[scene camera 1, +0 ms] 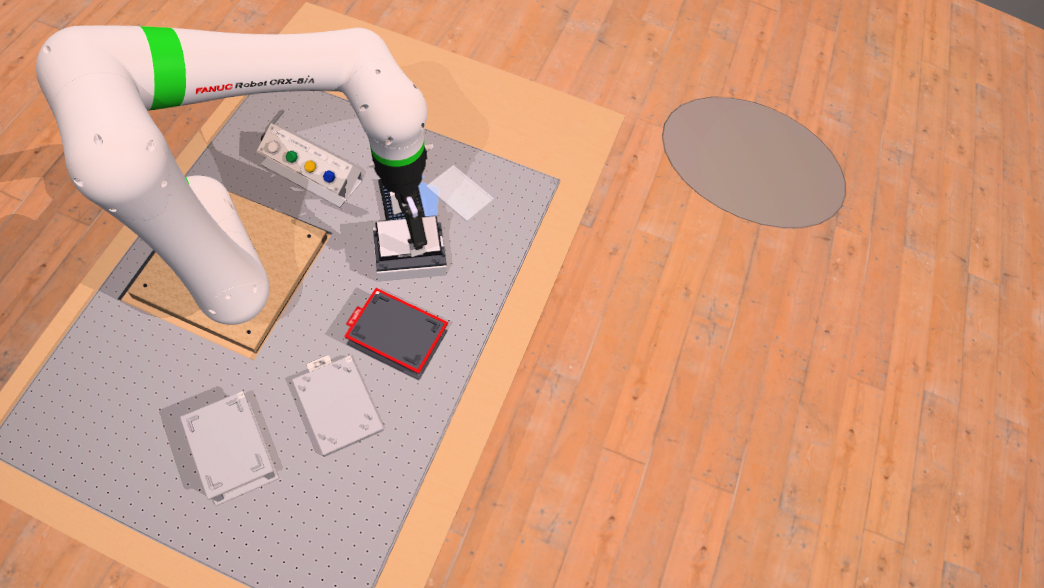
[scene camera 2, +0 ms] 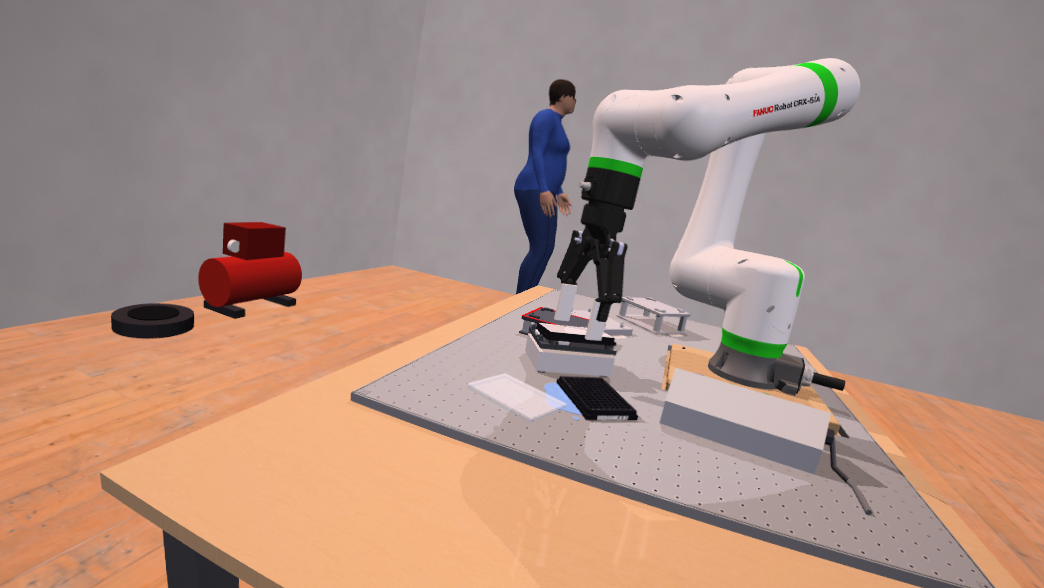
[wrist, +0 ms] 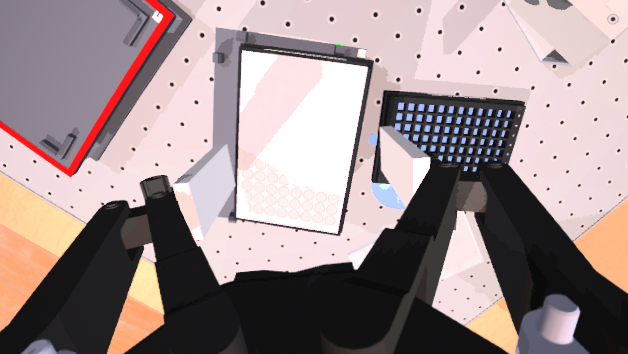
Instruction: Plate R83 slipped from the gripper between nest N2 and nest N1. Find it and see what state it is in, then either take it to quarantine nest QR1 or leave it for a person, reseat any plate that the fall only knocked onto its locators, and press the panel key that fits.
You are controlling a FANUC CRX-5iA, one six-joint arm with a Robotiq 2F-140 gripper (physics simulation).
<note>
My gripper (scene camera 2: pixel 576 329) is open and holds nothing. Also in view: a white-lidded plate (scene camera 1: pixel 392 235). Further things: a clear lid (scene camera 2: pixel 526 402) and a button box (scene camera 1: pixel 302 163).
The white-lidded plate shows as well in scene camera 2 (scene camera 2: pixel 553 332) and in the wrist view (wrist: pixel 299 118). The clear lid also shows in scene camera 1 (scene camera 1: pixel 455 189) and in the wrist view (wrist: pixel 463 252). My gripper also shows in scene camera 1 (scene camera 1: pixel 408 231) and in the wrist view (wrist: pixel 305 156).
</note>
